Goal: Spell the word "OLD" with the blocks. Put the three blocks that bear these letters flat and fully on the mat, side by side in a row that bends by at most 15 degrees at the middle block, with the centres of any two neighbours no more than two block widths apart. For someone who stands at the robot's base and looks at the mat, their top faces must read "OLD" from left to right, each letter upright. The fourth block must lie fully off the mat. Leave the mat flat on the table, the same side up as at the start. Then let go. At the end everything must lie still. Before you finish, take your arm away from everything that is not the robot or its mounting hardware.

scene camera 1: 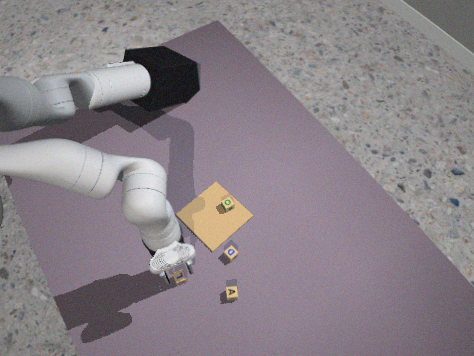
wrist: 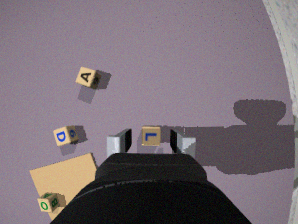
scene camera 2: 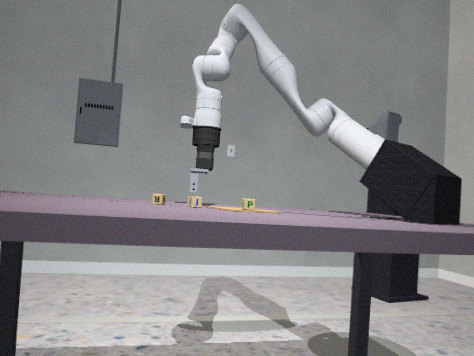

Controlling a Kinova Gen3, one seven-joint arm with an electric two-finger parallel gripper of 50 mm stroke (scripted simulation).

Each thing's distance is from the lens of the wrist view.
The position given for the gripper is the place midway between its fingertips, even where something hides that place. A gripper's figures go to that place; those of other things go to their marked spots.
gripper [wrist: 150, 137]: 0.18 m
tan mat [wrist: 66, 178]: 0.28 m
